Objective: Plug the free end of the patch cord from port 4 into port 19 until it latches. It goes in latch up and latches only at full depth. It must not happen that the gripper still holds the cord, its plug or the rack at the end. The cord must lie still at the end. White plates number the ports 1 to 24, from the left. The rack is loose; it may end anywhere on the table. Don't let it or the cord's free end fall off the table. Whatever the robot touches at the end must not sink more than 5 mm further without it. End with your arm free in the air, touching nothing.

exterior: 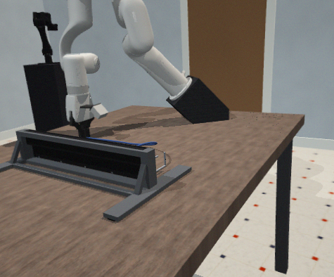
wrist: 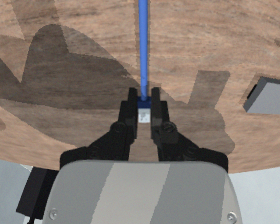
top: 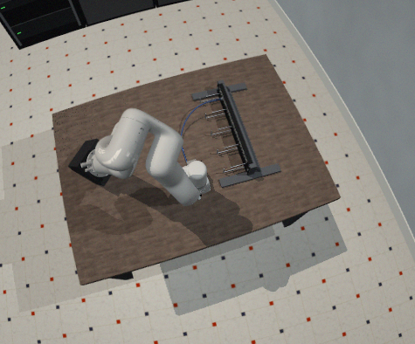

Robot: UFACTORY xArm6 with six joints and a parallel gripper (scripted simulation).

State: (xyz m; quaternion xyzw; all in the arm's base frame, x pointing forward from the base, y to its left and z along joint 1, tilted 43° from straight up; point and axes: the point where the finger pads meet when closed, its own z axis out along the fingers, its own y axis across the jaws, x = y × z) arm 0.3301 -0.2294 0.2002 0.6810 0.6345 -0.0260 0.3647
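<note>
Now: hand 20 mm to the left of the plug and 10 mm above it.
</note>
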